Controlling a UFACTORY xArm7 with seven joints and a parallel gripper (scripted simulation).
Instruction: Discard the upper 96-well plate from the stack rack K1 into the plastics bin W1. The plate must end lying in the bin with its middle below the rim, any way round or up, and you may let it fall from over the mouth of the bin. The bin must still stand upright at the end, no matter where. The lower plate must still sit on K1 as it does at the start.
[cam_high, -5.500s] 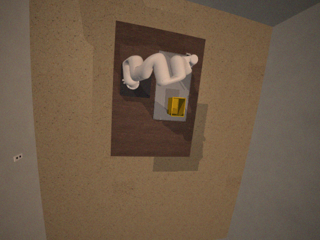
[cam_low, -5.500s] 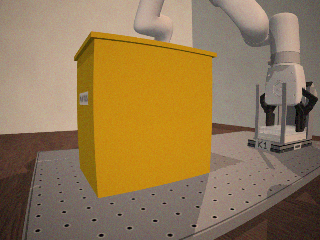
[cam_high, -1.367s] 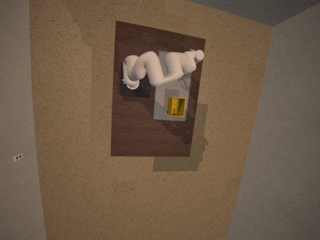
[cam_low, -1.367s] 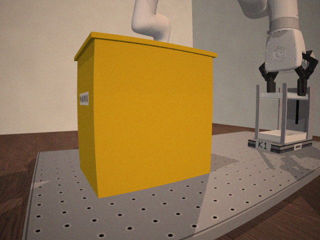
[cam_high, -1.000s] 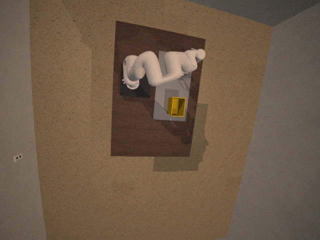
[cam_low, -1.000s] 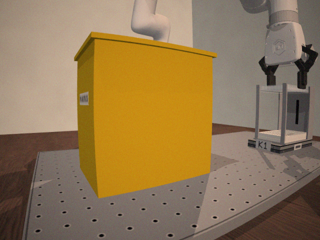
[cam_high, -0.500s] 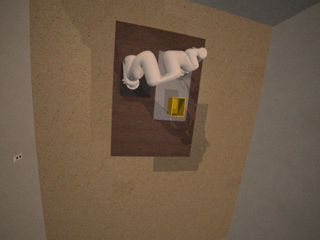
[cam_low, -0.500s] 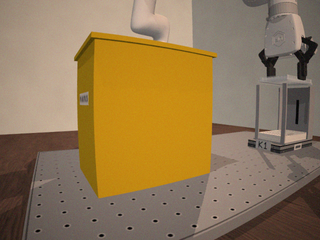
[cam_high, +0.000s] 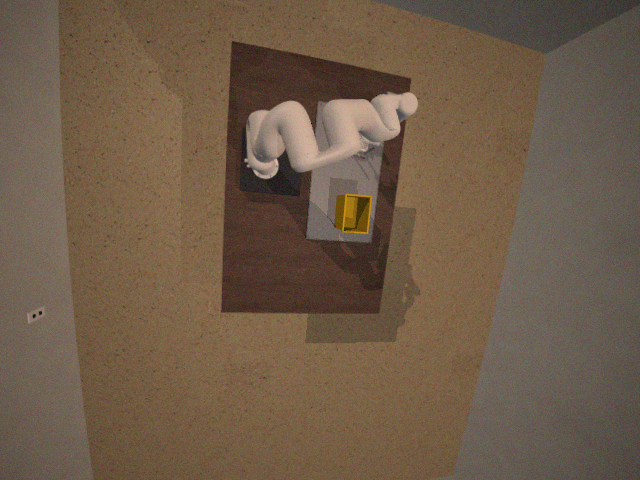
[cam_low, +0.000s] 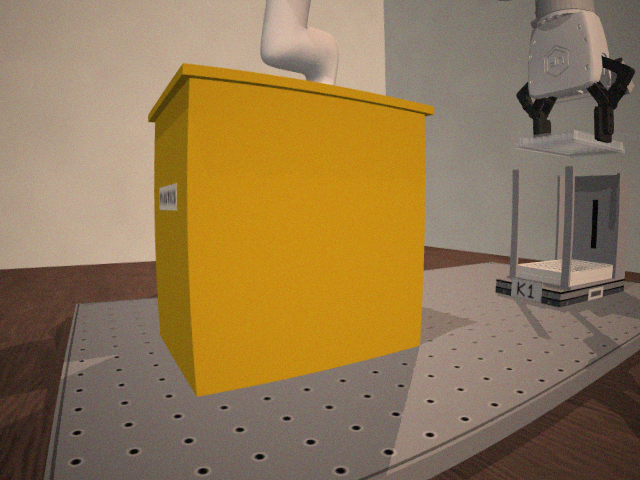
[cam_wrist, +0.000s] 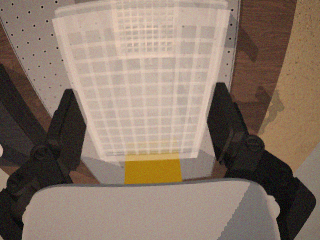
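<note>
Now: the yellow plastics bin W1 40 mm behind my hand, 390 mm to the right of it and 110 mm below it. Round my hand: 96-well plate: 10 mm below; then black slot: 10 mm ahead, 60 mm to the left, 110 mm below.
</note>
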